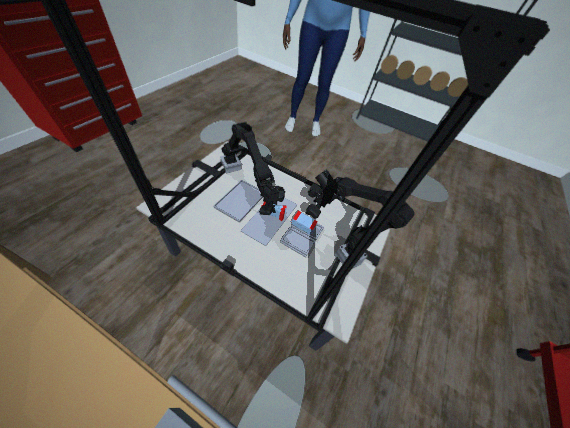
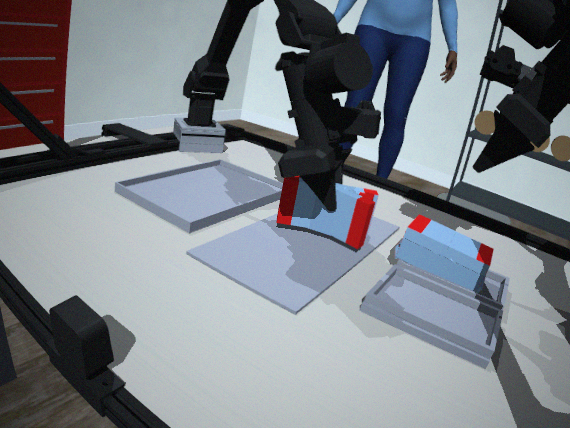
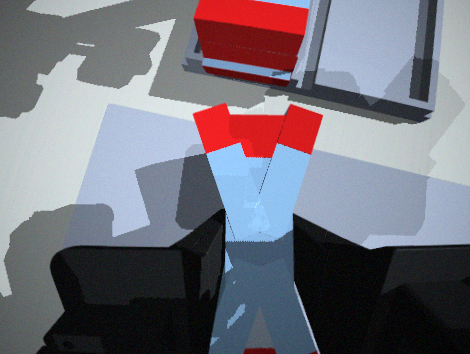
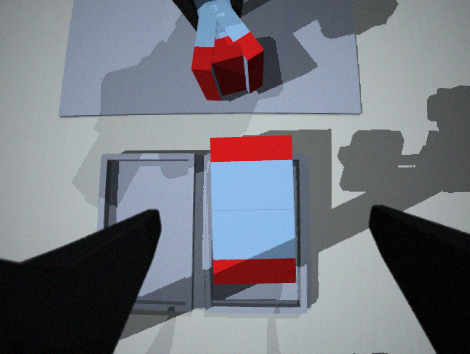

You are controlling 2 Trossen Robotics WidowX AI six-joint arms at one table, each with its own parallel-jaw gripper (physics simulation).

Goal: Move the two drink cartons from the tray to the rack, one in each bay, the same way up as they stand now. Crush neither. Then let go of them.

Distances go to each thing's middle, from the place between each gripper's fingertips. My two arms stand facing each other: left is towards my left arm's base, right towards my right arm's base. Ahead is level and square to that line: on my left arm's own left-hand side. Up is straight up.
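Scene:
The flat grey mat (image 2: 291, 266) sits 170 mm below my right hand, 170 mm to the left of it and 90 mm behind it. Counted from that same right hand, the grey tray (image 2: 193, 197) is 370 mm to the left, 130 mm behind and 160 mm below.
As for my left gripper, it is 20 mm past the flat grey mat, 10 mm to the right of it and 50 mm above it, and going by their middles, the mat is the nearest to my left gripper of the things named here. The grey tray is 70 mm behind my left hand, 210 mm to the left of it and 50 mm below it. By its middle, the tray is nearer to my left gripper than to my right hand.

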